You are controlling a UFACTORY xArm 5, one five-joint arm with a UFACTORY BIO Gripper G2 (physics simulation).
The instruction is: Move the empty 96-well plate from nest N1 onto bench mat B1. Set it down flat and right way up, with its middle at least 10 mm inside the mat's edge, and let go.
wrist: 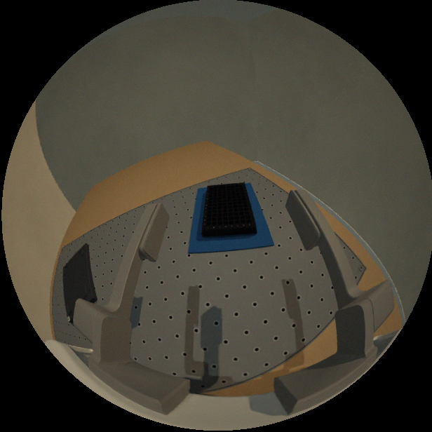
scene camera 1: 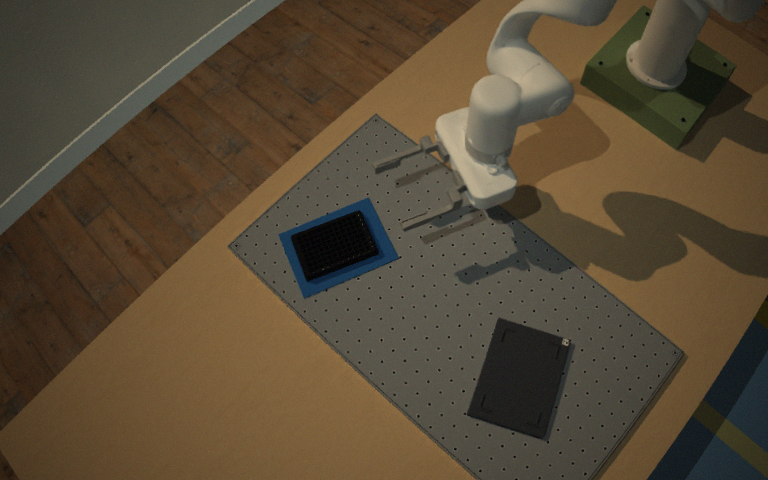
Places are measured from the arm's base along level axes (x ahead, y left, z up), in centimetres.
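Where they show: hand at its tool point: [scene camera 1: 400, 192]; arm's base at its link origin: [scene camera 1: 655, 65].
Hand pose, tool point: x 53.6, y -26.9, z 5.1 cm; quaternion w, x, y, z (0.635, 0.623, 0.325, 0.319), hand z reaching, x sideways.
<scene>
Things, the pixels of their top centre, and the offset from my tool point. Level surfaces: height alone.
- black 96-well plate at its top centre: [scene camera 1: 333, 242] dx +10.0, dy -7.3, dz -8.3 cm
- blue bench mat B1 at its surface level: dz -9.7 cm
- dark grey nest N1 at its top centre: [scene camera 1: 520, 376] dx +14.0, dy +29.8, dz -8.5 cm
- grey perforated board at its surface level: dz -10.0 cm
- tan table at its surface level: dz -11.3 cm
The black 96-well plate [scene camera 1: 335, 245] [wrist: 228, 210] lies flat on the blue bench mat B1 [scene camera 1: 351, 272] [wrist: 230, 246], wells facing up. Its middle is well inside the mat's edge, and blue shows around it. My gripper [scene camera 1: 389, 196] [wrist: 228, 225] is open and empty. It hangs above the perforated board, back from the plate on the robot's side, with its fingers pointing toward the plate and apart from it. The dark grey nest N1 [scene camera 1: 519, 378] [wrist: 77, 280] holds no plate; raised corner brackets show on it in the scene view.
The grey perforated board [scene camera 1: 430, 316] [wrist: 265, 320] lies under the mat and nest on the tan table [scene camera 1: 237, 362] [wrist: 145, 167]. The robot's green base block [scene camera 1: 634, 104] stands at the upper right in the scene view. A wooden floor and a wall lie beyond the table edge.
</scene>
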